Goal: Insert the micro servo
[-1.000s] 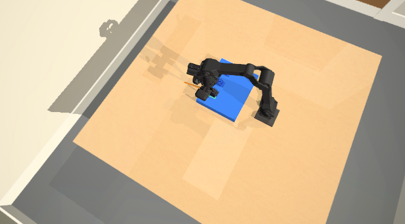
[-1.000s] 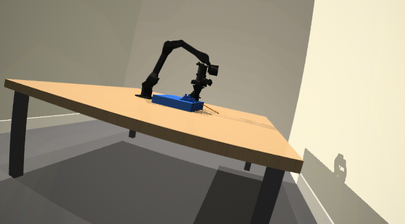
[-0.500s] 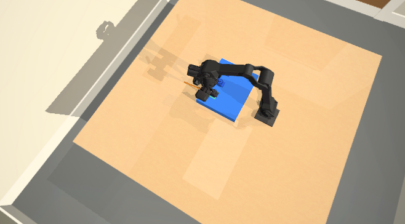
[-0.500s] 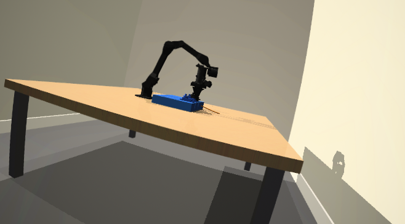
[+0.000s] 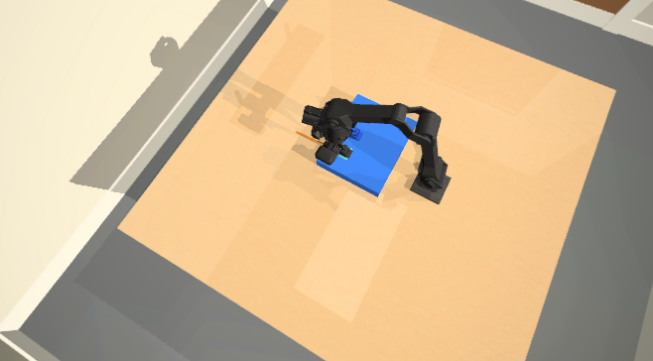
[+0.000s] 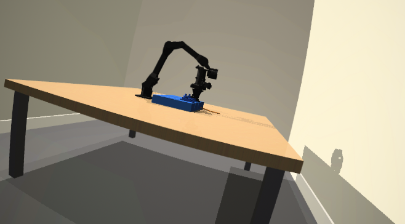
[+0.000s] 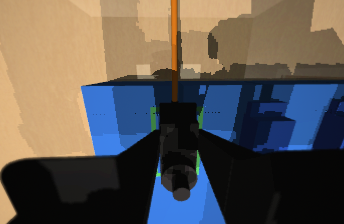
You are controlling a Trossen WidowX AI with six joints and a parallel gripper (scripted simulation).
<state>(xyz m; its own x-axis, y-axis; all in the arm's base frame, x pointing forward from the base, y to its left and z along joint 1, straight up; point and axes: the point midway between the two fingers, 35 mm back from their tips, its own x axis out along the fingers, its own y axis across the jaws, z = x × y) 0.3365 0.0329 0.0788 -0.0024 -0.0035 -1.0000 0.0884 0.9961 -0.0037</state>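
Right now the blue deck is 13 cm behind my gripper tip, 6 cm to the right of it and 3 cm below it.
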